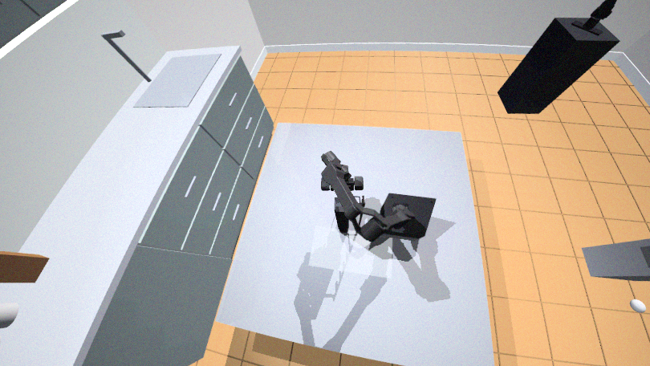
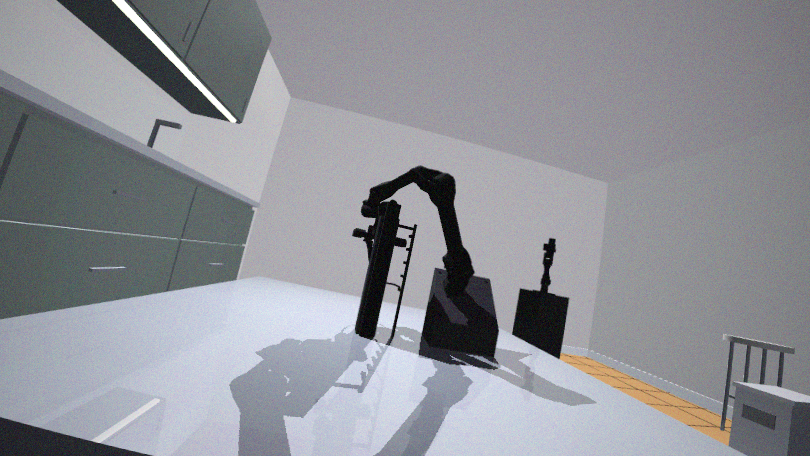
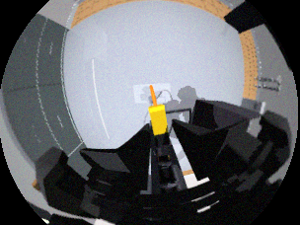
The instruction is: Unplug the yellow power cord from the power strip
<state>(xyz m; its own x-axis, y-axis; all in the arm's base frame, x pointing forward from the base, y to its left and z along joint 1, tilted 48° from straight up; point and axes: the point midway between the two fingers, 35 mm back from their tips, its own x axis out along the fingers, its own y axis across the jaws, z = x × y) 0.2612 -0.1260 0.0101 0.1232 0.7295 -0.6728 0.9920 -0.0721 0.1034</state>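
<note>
Right now the yellow plug is 2 cm to the left of my gripper tip and 2 cm below it.
</note>
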